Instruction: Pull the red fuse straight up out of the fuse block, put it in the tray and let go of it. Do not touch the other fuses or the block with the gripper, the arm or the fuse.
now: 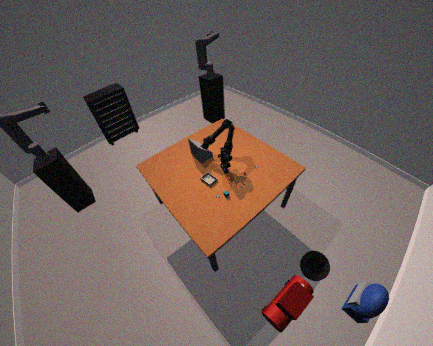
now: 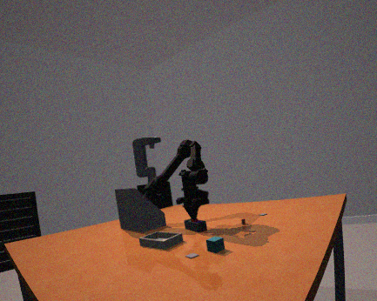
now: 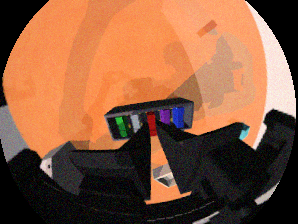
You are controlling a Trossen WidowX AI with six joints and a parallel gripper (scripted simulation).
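My gripper tip is now 20 cm to the left of the grey tray and 4 cm above it. From my gripper tip the other things lie so: red fuse 1 cm below; then teal cube 25 cm ahead, 19 cm to the right, 2 cm below.
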